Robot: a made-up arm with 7 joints. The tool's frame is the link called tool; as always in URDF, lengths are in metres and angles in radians. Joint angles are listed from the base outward.
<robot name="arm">
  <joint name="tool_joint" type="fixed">
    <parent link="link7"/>
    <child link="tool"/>
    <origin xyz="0 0 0" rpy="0 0 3.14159"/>
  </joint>
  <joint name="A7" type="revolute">
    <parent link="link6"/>
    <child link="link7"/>
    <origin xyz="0 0 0" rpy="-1.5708 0 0"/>
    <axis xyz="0 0 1"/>
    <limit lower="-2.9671" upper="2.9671"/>
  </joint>
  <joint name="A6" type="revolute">
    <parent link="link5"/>
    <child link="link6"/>
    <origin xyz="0 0 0" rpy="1.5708 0 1.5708"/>
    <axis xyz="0 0 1"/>
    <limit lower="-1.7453" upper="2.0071"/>
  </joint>
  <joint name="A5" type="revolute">
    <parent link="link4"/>
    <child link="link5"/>
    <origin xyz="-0.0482 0.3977 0" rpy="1.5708 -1.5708 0"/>
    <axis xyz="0 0 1"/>
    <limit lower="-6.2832" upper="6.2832"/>
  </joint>
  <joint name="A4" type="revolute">
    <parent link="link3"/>
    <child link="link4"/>
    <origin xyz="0.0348 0 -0.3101" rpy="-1.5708 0 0"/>
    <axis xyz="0 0 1"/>
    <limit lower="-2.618" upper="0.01"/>
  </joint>
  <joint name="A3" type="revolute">
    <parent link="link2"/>
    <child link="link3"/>
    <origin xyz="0 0 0" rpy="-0.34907 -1.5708 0"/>
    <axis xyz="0 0 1"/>
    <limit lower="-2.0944" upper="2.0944"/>
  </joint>
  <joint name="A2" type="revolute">
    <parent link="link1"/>
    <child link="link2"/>
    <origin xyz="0 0 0" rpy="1.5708 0 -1.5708"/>
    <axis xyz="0 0 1"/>
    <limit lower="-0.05" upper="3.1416"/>
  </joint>
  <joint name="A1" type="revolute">
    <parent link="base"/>
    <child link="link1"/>
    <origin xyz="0 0 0" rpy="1.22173 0 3.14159"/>
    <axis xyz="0 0 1"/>
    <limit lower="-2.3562" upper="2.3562"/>
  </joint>
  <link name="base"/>
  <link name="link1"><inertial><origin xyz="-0.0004 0.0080 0.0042"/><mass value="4.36"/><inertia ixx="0.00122" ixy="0" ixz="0" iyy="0.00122" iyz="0" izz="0.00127"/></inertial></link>
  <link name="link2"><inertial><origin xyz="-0.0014 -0.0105 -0.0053"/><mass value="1.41"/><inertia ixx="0.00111" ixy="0" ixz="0" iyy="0.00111" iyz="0" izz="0.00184"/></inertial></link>
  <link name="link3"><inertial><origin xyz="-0.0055 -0.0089 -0.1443"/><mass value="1.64"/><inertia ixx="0.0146" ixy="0" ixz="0.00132" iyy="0.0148" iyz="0" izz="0.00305"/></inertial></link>
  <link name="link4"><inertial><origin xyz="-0.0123 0.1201 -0.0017"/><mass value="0.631"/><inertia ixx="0.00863" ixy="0.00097" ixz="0" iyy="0.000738" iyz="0" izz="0.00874"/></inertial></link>
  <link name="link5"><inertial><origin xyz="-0.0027 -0.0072 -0.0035"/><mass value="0.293"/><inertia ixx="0.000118" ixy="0" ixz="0" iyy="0.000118" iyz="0" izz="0.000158"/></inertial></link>
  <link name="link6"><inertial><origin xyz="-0.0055 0.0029 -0.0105"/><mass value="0.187"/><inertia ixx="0.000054" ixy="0" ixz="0" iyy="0.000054" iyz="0" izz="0.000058"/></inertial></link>
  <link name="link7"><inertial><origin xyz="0.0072 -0.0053 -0.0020"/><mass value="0.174"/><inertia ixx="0.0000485" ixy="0" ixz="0" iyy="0.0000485" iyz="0" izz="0.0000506"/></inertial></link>
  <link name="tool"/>
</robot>
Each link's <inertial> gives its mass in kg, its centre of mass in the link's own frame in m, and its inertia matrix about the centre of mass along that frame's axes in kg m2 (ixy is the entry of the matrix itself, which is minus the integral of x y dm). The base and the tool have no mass. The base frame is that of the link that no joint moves.
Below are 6 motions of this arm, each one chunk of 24 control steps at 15 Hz.
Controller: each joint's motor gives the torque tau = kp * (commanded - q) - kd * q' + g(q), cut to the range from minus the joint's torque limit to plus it. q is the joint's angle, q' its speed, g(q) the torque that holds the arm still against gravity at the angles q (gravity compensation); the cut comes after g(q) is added. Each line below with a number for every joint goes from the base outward.
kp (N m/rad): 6.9 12 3.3 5 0.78 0.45 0.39
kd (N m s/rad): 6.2 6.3 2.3 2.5 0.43 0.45 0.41
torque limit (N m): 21 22 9.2 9.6 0.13 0.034 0.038
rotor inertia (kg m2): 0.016 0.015 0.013 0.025 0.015 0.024 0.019
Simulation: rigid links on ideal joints. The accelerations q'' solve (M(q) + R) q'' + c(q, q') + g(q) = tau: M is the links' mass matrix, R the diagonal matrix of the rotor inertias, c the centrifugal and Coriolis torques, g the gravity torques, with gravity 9.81 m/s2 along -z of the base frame. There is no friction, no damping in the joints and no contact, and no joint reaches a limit. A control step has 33 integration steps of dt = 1/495 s. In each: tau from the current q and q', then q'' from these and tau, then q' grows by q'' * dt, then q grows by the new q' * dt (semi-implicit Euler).
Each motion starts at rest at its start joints. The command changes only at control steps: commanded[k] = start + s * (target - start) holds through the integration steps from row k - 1 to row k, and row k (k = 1, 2, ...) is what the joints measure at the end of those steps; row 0 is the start. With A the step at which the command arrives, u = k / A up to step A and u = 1 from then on. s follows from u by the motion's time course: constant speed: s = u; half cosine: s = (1 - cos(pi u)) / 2; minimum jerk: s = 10 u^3 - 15 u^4 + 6 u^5; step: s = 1 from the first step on.
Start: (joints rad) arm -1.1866 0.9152 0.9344 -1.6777 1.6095 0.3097 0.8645
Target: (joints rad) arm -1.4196 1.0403 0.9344 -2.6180 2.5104 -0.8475 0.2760
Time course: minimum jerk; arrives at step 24
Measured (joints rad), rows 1 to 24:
1: -1.1866 0.9152 0.9344 -1.6777 1.6095 0.3097 0.8645
2: -1.1866 0.9152 0.9344 -1.6780 1.6099 0.3095 0.8644
3: -1.1867 0.9152 0.9344 -1.6791 1.6110 0.3088 0.8640
4: -1.1869 0.9152 0.9344 -1.6816 1.6137 0.3071 0.8631
5: -1.1874 0.9153 0.9343 -1.6864 1.6188 0.3038 0.8614
6: -1.1884 0.9157 0.9342 -1.6943 1.6269 0.2983 0.8585
7: -1.1898 0.9165 0.9340 -1.7063 1.6389 0.2899 0.8542
8: -1.1921 0.9179 0.9338 -1.7229 1.6552 0.2783 0.8483
9: -1.1951 0.9199 0.9334 -1.7447 1.6762 0.2629 0.8404
10: -1.1991 0.9228 0.9331 -1.7719 1.7022 0.2436 0.8305
11: -1.2042 0.9265 0.9327 -1.8047 1.7330 0.2201 0.8185
12: -1.2103 0.9312 0.9322 -1.8427 1.7684 0.1924 0.8044
13: -1.2175 0.9368 0.9318 -1.8856 1.8080 0.1605 0.7883
14: -1.2257 0.9432 0.9314 -1.9327 1.8512 0.1246 0.7704
15: -1.2347 0.9503 0.9311 -1.9832 1.8971 0.0850 0.7508
16: -1.2444 0.9580 0.9310 -2.0360 1.9449 0.0425 0.7299
17: -1.2547 0.9660 0.9309 -2.0901 1.9936 -0.0022 0.7080
18: -1.2652 0.9741 0.9310 -2.1442 2.0422 -0.0483 0.6854
19: -1.2759 0.9821 0.9313 -2.1972 2.0897 -0.0950 0.6627
20: -1.2863 0.9897 0.9316 -2.2480 2.1351 -0.1414 0.6400
21: -1.2964 0.9969 0.9321 -2.2955 2.1776 -0.1868 0.6179
22: -1.3060 1.0033 0.9326 -2.3390 2.2166 -0.2305 0.5966
23: -1.3150 1.0090 0.9331 -2.3779 2.2517 -0.2720 0.5763
24: -1.3232 1.0139 0.9336 -2.4120 2.2829 -0.3111 0.5571

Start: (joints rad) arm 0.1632 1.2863 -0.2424 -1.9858 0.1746 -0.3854 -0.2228
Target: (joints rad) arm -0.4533 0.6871 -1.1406 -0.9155 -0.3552 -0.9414 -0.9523
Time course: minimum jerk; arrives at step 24
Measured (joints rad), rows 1 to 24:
1: 0.1632 1.2863 -0.2424 -1.9857 0.1746 -0.3854 -0.2228
2: 0.1629 1.2860 -0.2427 -1.9853 0.1744 -0.3855 -0.2229
3: 0.1620 1.2851 -0.2435 -1.9839 0.1737 -0.3858 -0.2234
4: 0.1602 1.2830 -0.2453 -1.9806 0.1722 -0.3867 -0.2245
5: 0.1571 1.2793 -0.2489 -1.9744 0.1693 -0.3882 -0.2266
6: 0.1522 1.2734 -0.2547 -1.9643 0.1646 -0.3909 -0.2301
7: 0.1454 1.2649 -0.2634 -1.9494 0.1578 -0.3949 -0.2354
8: 0.1363 1.2534 -0.2755 -1.9289 0.1483 -0.4006 -0.2428
9: 0.1248 1.2388 -0.2913 -1.9022 0.1361 -0.4081 -0.2525
10: 0.1109 1.2210 -0.3110 -1.8692 0.1211 -0.4175 -0.2647
11: 0.0946 1.1999 -0.3348 -1.8298 0.1031 -0.4291 -0.2795
12: 0.0761 1.1759 -0.3625 -1.7842 0.0824 -0.4427 -0.2970
13: 0.0556 1.1493 -0.3940 -1.7331 0.0593 -0.4583 -0.3169
14: 0.0333 1.1205 -0.4291 -1.6775 0.0340 -0.4757 -0.3391
15: 0.0098 1.0899 -0.4673 -1.6183 0.0070 -0.4948 -0.3633
16: -0.0146 1.0582 -0.5080 -1.5569 -0.0211 -0.5152 -0.3891
17: -0.0394 1.0258 -0.5508 -1.4947 -0.0498 -0.5366 -0.4162
18: -0.0642 0.9935 -0.5949 -1.4333 -0.0785 -0.5587 -0.4441
19: -0.0885 0.9618 -0.6395 -1.3741 -0.1067 -0.5810 -0.4723
20: -0.1119 0.9314 -0.6836 -1.3183 -0.1336 -0.6032 -0.5003
21: -0.1342 0.9026 -0.7264 -1.2671 -0.1589 -0.6249 -0.5278
22: -0.1551 0.8761 -0.7670 -1.2211 -0.1822 -0.6458 -0.5542
23: -0.1746 0.8521 -0.8048 -1.1807 -0.2031 -0.6657 -0.5794
24: -0.1927 0.8307 -0.8393 -1.1458 -0.2217 -0.6844 -0.6032

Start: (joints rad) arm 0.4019 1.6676 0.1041 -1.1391 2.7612 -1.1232 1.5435
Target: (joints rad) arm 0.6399 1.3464 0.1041 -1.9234 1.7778 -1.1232 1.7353
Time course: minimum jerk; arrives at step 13
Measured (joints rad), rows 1 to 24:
1: 0.4020 1.6675 0.1042 -1.1393 2.7609 -1.1232 1.5435
2: 0.4024 1.6668 0.1049 -1.1408 2.7590 -1.1232 1.5437
3: 0.4035 1.6647 0.1065 -1.1457 2.7525 -1.1232 1.5444
4: 0.4059 1.6601 0.1093 -1.1568 2.7383 -1.1232 1.5458
5: 0.4100 1.6521 0.1130 -1.1765 2.7138 -1.1232 1.5484
6: 0.4159 1.6402 0.1172 -1.2064 2.6773 -1.1232 1.5524
7: 0.4237 1.6242 0.1211 -1.2468 2.6287 -1.1232 1.5578
8: 0.4333 1.6045 0.1241 -1.2967 2.5693 -1.1233 1.5645
9: 0.4444 1.5819 0.1255 -1.3538 2.5019 -1.1233 1.5723
10: 0.4564 1.5577 0.1250 -1.4148 2.4302 -1.1233 1.5809
11: 0.4688 1.5334 0.1224 -1.4762 2.3583 -1.1233 1.5898
12: 0.4811 1.5103 0.1182 -1.5345 2.2900 -1.1233 1.5987
13: 0.4927 1.4893 0.1132 -1.5873 2.2280 -1.1233 1.6073
14: 0.5037 1.4708 0.1081 -1.6338 2.1729 -1.1233 1.6154
15: 0.5140 1.4545 0.1036 -1.6741 2.1245 -1.1232 1.6231
16: 0.5235 1.4404 0.0999 -1.7089 2.0820 -1.1232 1.6302
17: 0.5323 1.4281 0.0970 -1.7388 2.0447 -1.1232 1.6369
18: 0.5404 1.4174 0.0949 -1.7646 2.0119 -1.1232 1.6432
19: 0.5479 1.4082 0.0934 -1.7868 1.9832 -1.1232 1.6491
20: 0.5547 1.4002 0.0924 -1.8059 1.9580 -1.1232 1.6546
21: 0.5611 1.3933 0.0919 -1.8223 1.9359 -1.1232 1.6598
22: 0.5669 1.3872 0.0916 -1.8365 1.9166 -1.1232 1.6646
23: 0.5723 1.3820 0.0917 -1.8486 1.8996 -1.1232 1.6692
24: 0.5773 1.3775 0.0919 -1.8591 1.8846 -1.1232 1.6734

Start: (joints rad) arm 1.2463 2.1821 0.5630 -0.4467 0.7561 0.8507 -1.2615
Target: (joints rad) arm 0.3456 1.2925 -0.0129 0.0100 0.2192 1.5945 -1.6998
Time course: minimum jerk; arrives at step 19
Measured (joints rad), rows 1 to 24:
1: 1.2462 2.1820 0.5630 -0.4467 0.7561 0.8507 -1.2615
2: 1.2456 2.1816 0.5627 -0.4468 0.7557 0.8510 -1.2617
3: 1.2436 2.1800 0.5617 -0.4467 0.7544 0.8518 -1.2622
4: 1.2395 2.1762 0.5595 -0.4461 0.7514 0.8538 -1.2635
5: 1.2323 2.1690 0.5554 -0.4442 0.7460 0.8576 -1.2659
6: 1.2211 2.1570 0.5488 -0.4403 0.7375 0.8639 -1.2698
7: 1.2054 2.1394 0.5392 -0.4333 0.7253 0.8732 -1.2754
8: 1.1848 2.1152 0.5263 -0.4225 0.7092 0.8859 -1.2830
9: 1.1591 2.0842 0.5098 -0.4071 0.6891 0.9022 -1.2928
10: 1.1286 2.0464 0.4899 -0.3868 0.6652 0.9222 -1.3045
11: 1.0940 2.0023 0.4665 -0.3615 0.6379 0.9458 -1.3183
12: 1.0561 1.9527 0.4402 -0.3316 0.6079 0.9726 -1.3337
13: 1.0161 1.8989 0.4114 -0.2982 0.5761 1.0021 -1.3505
14: 0.9753 1.8424 0.3808 -0.2626 0.5433 1.0336 -1.3683
15: 0.9348 1.7846 0.3493 -0.2263 0.5105 1.0662 -1.3866
16: 0.8955 1.7275 0.3179 -0.1909 0.4786 1.0992 -1.4051
17: 0.8583 1.6727 0.2877 -0.1580 0.4486 1.1316 -1.4232
18: 0.8234 1.6217 0.2594 -0.1286 0.4210 1.1628 -1.4407
19: 0.7911 1.5755 0.2336 -0.1034 0.3962 1.1924 -1.4572
20: 0.7609 1.5348 0.2101 -0.0824 0.3743 1.2201 -1.4728
21: 0.7326 1.4993 0.1890 -0.0651 0.3550 1.2459 -1.4874
22: 0.7061 1.4687 0.1700 -0.0512 0.3381 1.2699 -1.5011
23: 0.6813 1.4425 0.1529 -0.0401 0.3233 1.2923 -1.5139
24: 0.6579 1.4201 0.1374 -0.0312 0.3103 1.3131 -1.5259

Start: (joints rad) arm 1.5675 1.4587 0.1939 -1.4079 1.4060 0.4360 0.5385
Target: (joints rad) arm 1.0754 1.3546 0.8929 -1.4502 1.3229 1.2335 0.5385
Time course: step
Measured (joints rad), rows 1 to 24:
1: 1.5459 1.4367 0.2220 -1.4068 1.3991 0.4389 0.5385
2: 1.5177 1.4191 0.2667 -1.4089 1.3897 0.4472 0.5385
3: 1.4880 1.4078 0.3163 -1.4131 1.3812 0.4610 0.5385
4: 1.4584 1.4004 0.3667 -1.4184 1.3740 0.4801 0.5386
5: 1.4298 1.3955 0.4155 -1.4239 1.3677 0.5045 0.5386
6: 1.4027 1.3921 0.4616 -1.4292 1.3623 0.5343 0.5386
7: 1.3774 1.3895 0.5044 -1.4340 1.3577 0.5694 0.5386
8: 1.3540 1.3873 0.5437 -1.4381 1.3536 0.6094 0.5386
9: 1.3323 1.3854 0.5794 -1.4416 1.3500 0.6503 0.5387
10: 1.3124 1.3837 0.6117 -1.4445 1.3468 0.6896 0.5387
11: 1.2940 1.3819 0.6409 -1.4468 1.3441 0.7265 0.5387
12: 1.2771 1.3802 0.6671 -1.4486 1.3416 0.7610 0.5387
13: 1.2616 1.3786 0.6907 -1.4500 1.3395 0.7932 0.5387
14: 1.2474 1.3769 0.7118 -1.4511 1.3376 0.8232 0.5387
15: 1.2343 1.3753 0.7308 -1.4518 1.3359 0.8512 0.5387
16: 1.2222 1.3738 0.7477 -1.4523 1.3344 0.8773 0.5387
17: 1.2111 1.3723 0.7629 -1.4527 1.3331 0.9016 0.5386
18: 1.2009 1.3709 0.7766 -1.4529 1.3320 0.9242 0.5386
19: 1.1914 1.3695 0.7887 -1.4529 1.3309 0.9453 0.5386
20: 1.1827 1.3683 0.7996 -1.4530 1.3300 0.9649 0.5386
21: 1.1747 1.3671 0.8094 -1.4529 1.3292 0.9832 0.5386
22: 1.1673 1.3660 0.8181 -1.4528 1.3285 1.0003 0.5386
23: 1.1605 1.3650 0.8260 -1.4527 1.3279 1.0162 0.5386
24: 1.1541 1.3640 0.8330 -1.4525 1.3273 1.0310 0.5386

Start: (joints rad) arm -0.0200 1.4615 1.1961 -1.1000 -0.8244 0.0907 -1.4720
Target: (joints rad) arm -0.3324 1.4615 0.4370 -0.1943 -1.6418 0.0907 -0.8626
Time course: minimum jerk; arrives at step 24
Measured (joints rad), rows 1 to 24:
1: -0.0200 1.4615 1.1961 -1.1000 -0.8244 0.0907 -1.4720
2: -0.0202 1.4616 1.1958 -1.0996 -0.8247 0.0907 -1.4719
3: -0.0206 1.4619 1.1951 -1.0984 -0.8257 0.0907 -1.4715
4: -0.0215 1.4624 1.1934 -1.0957 -0.8281 0.0907 -1.4706
5: -0.0230 1.4633 1.1901 -1.0906 -0.8325 0.0907 -1.4688
6: -0.0254 1.4644 1.1849 -1.0824 -0.8397 0.0907 -1.4659
7: -0.0288 1.4658 1.1770 -1.0703 -0.8503 0.0907 -1.4616
8: -0.0334 1.4673 1.1661 -1.0536 -0.8648 0.0907 -1.4555
9: -0.0391 1.4690 1.1518 -1.0320 -0.8835 0.0907 -1.4474
10: -0.0461 1.4707 1.1339 -1.0053 -0.9068 0.0907 -1.4372
11: -0.0543 1.4723 1.1123 -0.9733 -0.9345 0.0908 -1.4249
12: -0.0636 1.4737 1.0870 -0.9364 -0.9664 0.0908 -1.4104
13: -0.0740 1.4747 1.0583 -0.8950 -1.0021 0.0909 -1.3938
14: -0.0853 1.4754 1.0266 -0.8498 -1.0412 0.0909 -1.3753
15: -0.0973 1.4755 0.9923 -0.8015 -1.0829 0.0910 -1.3550
16: -0.1098 1.4751 0.9562 -0.7511 -1.1263 0.0910 -1.3334
17: -0.1226 1.4742 0.9190 -0.6998 -1.1706 0.0911 -1.3108
18: -0.1354 1.4727 0.8815 -0.6484 -1.2150 0.0911 -1.2875
19: -0.1481 1.4707 0.8444 -0.5982 -1.2583 0.0912 -1.2639
20: -0.1603 1.4683 0.8086 -0.5501 -1.2999 0.0912 -1.2404
21: -0.1720 1.4657 0.7746 -0.5051 -1.3389 0.0912 -1.2174
22: -0.1829 1.4629 0.7429 -0.4639 -1.3747 0.0912 -1.1953
23: -0.1930 1.4603 0.7139 -0.4268 -1.4070 0.0912 -1.1742
24: -0.2023 1.4580 0.6876 -0.3942 -1.4357 0.0912 -1.1543

